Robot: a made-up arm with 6 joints.
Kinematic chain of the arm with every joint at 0, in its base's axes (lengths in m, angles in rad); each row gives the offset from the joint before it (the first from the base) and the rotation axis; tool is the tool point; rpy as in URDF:
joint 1: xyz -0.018 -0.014 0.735 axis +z
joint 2: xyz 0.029 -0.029 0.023 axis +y
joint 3: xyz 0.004 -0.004 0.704 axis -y
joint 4: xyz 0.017 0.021 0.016 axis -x
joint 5: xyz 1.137 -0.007 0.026 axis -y
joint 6: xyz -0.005 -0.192 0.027 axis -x
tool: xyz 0 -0.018 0 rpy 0.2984 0.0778 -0.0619
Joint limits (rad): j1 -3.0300..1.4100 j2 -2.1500..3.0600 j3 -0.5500..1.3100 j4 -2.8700..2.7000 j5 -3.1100..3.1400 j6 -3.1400..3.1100
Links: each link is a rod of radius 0.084 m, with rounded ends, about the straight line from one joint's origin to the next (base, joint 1, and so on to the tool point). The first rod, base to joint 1, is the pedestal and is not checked.
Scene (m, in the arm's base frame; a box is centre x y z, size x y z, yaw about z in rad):
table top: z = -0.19
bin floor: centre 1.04 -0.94 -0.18 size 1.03 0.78 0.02 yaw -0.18
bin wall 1: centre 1.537 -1.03 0 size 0.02 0.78 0.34 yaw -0.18
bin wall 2: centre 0.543 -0.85 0 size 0.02 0.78 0.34 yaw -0.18
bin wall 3: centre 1.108 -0.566 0 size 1.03 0.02 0.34 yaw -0.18
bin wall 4: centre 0.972 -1.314 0 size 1.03 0.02 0.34 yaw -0.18
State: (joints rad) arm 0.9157 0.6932 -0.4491 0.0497 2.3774 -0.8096
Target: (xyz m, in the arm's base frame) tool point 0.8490 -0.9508 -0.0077
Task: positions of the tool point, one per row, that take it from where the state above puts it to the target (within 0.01 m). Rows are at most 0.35 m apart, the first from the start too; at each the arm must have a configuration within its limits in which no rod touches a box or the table.
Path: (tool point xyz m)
1: 0.9430 0.4434 0.2862
2: 1.0702 0.1977 0.3049
3: 1.1320 -0.0841 0.3253
4: 1.1180 -0.3838 0.3471
5: 1.0233 -0.6802 0.3705
6: 0.8490 -0.9507 0.3952
7: 0.8644 -0.9627 0.2001
8: 0.8489 -0.9508 -0.0077

